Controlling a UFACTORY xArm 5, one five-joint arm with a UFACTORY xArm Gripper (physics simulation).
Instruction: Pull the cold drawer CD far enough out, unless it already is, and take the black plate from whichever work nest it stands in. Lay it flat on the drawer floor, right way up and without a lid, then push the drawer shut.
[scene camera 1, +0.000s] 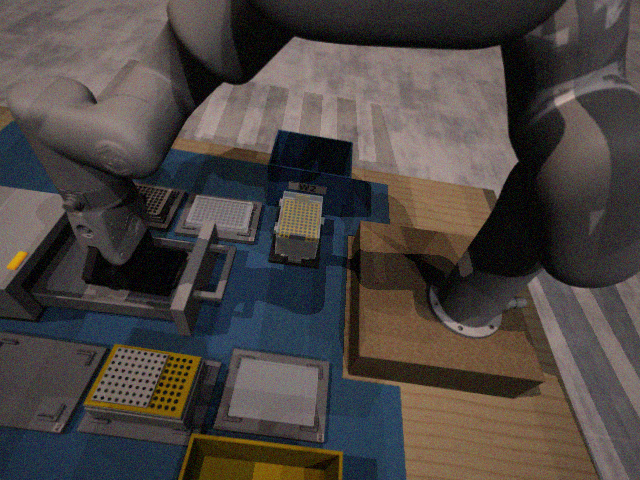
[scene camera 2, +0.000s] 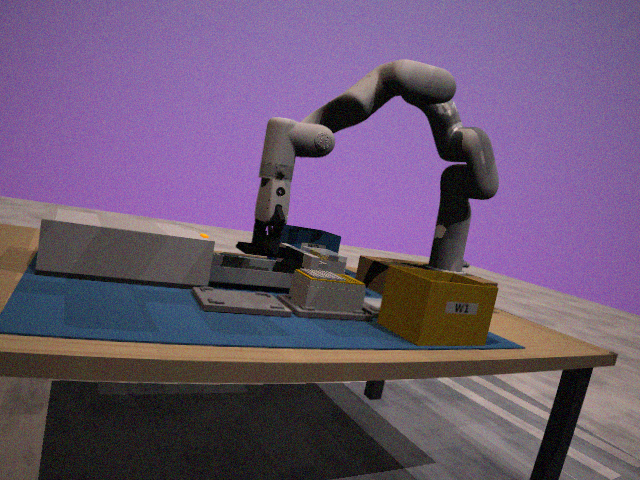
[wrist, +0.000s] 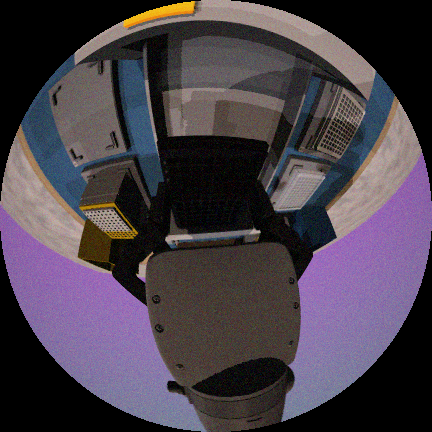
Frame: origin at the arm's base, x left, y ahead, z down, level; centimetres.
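Seen in the pictures: gripper, fingertip midpoint: (scene camera 1: 132, 264) (scene camera 2: 264, 249) (wrist: 209, 189); arm's base, origin of the base link: (scene camera 1: 462, 305) (scene camera 2: 443, 271).
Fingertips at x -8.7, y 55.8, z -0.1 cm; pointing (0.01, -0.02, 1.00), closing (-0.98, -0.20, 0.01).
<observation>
Offsets run from my fingertips to a thing's middle. "*": to the spot under its first point.
The cold drawer {* dy +2.7, dx +5.0, dz +3.9 cm} (scene camera 1: 113, 304) (scene camera 2: 248, 277) stands pulled out of its grey cabinet (scene camera 1: 31, 222) (scene camera 2: 124, 253), with its front panel and handle {* dy -15.0, dx +1.1, dz +1.0 cm} (scene camera 1: 227, 273) toward the arm's base. My gripper (scene camera 2: 266, 249) (wrist: 209, 189) points down over the drawer and is shut on the black plate {dy -0.9, dx +0.2, dz +0.0 cm} (scene camera 1: 160, 268) (scene camera 2: 247, 248) (wrist: 215, 165), a finger on each side. The plate looks level, without a lid, and lies between the drawer's side walls near the front panel. Its underside is hidden, so its gap to the drawer floor cannot be told. The hand covers part of it in scene camera 1.
A yellow-topped rack {dy -5.3, dx +18.2, dz +4.2 cm} (scene camera 1: 142, 382) and a bare nest {dy +12.4, dx +14.8, dz +7.7 cm} (scene camera 1: 41, 382) stand on one side of the drawer. A white plate {dy -12.0, dx -18.4, dz +6.7 cm} (scene camera 1: 219, 212) and a dark-holed rack {dy +5.4, dx -22.0, dz +6.7 cm} (scene camera 1: 157, 201) stand on the other. A tall yellow-topped box {dy -28.6, dx -13.6, dz +4.7 cm} (scene camera 1: 299, 219), blue bin {dy -31.9, dx -28.2, dz +2.6 cm} (scene camera 1: 315, 155) and yellow bin {dy -20.4, dx +34.6, dz +2.6 cm} (scene camera 2: 439, 310) stand nearby.
</observation>
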